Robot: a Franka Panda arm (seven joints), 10 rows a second.
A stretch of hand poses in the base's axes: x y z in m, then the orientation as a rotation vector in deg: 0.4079, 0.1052, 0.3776, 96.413, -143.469, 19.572; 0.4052, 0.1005, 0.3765, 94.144, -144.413, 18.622; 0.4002, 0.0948, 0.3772, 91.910, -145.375, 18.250; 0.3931, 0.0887, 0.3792, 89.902, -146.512, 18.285; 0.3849, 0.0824, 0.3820, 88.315, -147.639, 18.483; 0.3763, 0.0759, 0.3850, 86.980, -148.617, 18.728; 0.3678, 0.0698, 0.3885, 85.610, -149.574, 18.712; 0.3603, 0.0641, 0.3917, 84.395, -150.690, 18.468; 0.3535, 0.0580, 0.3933, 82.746, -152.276, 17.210; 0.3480, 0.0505, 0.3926, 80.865, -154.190, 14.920; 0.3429, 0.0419, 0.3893, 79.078, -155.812, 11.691; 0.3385, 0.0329, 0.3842, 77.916, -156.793, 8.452; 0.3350, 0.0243, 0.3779, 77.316, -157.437, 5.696; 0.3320, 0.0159, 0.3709, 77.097, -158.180, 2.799; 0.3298, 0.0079, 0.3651, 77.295, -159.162, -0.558
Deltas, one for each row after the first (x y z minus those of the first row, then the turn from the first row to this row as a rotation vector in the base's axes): -0.0027, -0.0047, -0.0011, 0.204, 0.597, -1.672; -0.0077, -0.0104, -0.0004, 0.169, 0.880, -3.305; -0.0148, -0.0165, 0.0016, 0.115, 0.752, -4.827; -0.0230, -0.0228, 0.0044, 0.122, 0.394, -6.076; -0.0316, -0.0293, 0.0074, 0.114, 0.022, -7.127; -0.0401, -0.0354, 0.0109, 0.221, -0.217, -8.204; -0.0476, -0.0411, 0.0141, 0.577, -0.530, -9.229; -0.0544, -0.0472, 0.0157, 1.564, -0.614, -10.675; -0.0599, -0.0547, 0.0150, 3.190, -0.455, -12.376; -0.0650, -0.0633, 0.0117, 5.189, 0.229, -13.984; -0.0694, -0.0723, 0.0066, 7.060, 1.149, -15.058; -0.0729, -0.0809, 0.0003, 8.679, 1.920, -15.682; -0.0759, -0.0893, -0.0067, 10.540, 2.519, -16.081; -0.0781, -0.0973, -0.0125, 12.889, 2.930, -16.270
